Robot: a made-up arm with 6 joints.
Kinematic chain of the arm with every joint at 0, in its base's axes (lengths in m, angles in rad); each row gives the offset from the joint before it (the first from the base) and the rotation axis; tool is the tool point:
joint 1: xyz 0 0 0.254 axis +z
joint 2: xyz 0 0 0 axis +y
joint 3: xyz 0 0 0.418 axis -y
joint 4: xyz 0 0 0 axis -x
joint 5: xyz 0.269 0 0 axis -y
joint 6: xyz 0 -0.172 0 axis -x
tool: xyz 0 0 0
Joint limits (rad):
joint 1: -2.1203..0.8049
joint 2: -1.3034..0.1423
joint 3: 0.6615..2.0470
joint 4: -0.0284..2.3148
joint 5: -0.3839..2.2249
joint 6: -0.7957..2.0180
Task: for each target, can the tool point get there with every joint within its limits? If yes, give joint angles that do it. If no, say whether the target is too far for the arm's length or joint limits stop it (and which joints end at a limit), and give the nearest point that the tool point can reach.
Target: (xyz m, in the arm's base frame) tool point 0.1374 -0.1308 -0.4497
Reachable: no: joint limits stop it (at a limit: joint 1, joint 2, joint 3) | nearest point -0.4116 -0.4802 0.1442 | short by 0.881 m
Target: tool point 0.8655 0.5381 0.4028
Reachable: no: too far | nearest point 0.4647 0.5358 0.3868 | short by 0.401 m
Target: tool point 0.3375 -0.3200 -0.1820
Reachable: no: joint limits stop it (at a limit: joint 1, joint 2, joint 3) | nearest point -0.3676 -0.5313 0.1742 | short by 0.818 m
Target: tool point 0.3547 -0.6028 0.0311
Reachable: no: joint limits stop it (at a limit: joint 1, joint 2, joint 3) | nearest point -0.3413 -0.5723 0.2276 | short by 0.724 m
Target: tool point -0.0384 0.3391 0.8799
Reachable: yes | joints -1.6234 -0.2828 1.5196 1.2380 1.6764 1.7331
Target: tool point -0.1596 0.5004 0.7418
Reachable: yes | joints -1.5024 -0.9162 0.8942 0.7568 -0.1347 0.1150
